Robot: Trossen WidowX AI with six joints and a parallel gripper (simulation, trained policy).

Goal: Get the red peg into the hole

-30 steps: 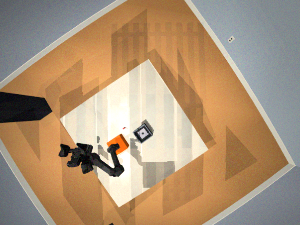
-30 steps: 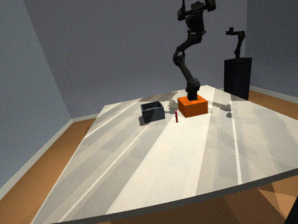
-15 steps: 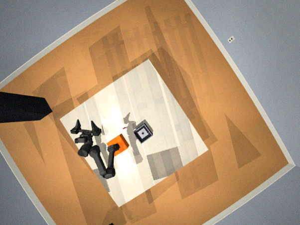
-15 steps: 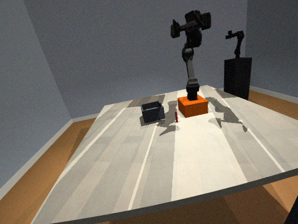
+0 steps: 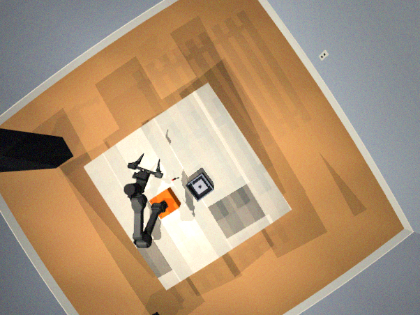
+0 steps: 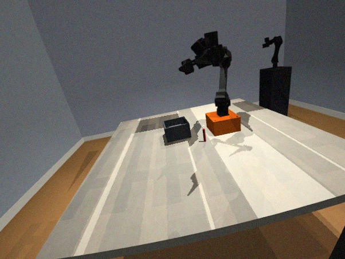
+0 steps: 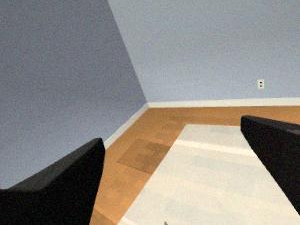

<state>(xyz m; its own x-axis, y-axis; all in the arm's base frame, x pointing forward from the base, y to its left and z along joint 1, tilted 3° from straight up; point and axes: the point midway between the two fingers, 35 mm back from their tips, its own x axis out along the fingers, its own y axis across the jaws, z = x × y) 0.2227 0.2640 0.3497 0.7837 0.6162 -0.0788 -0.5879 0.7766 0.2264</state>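
My gripper tip is 400 mm above the red peg, 170 mm to the left of it and 80 mm past it. The rest, counted from my gripper tip: grey box 410 mm below, 340 mm to the right, 70 mm ahead; then pale bottom plate 390 mm below, 340 mm to the right, 70 mm ahead.
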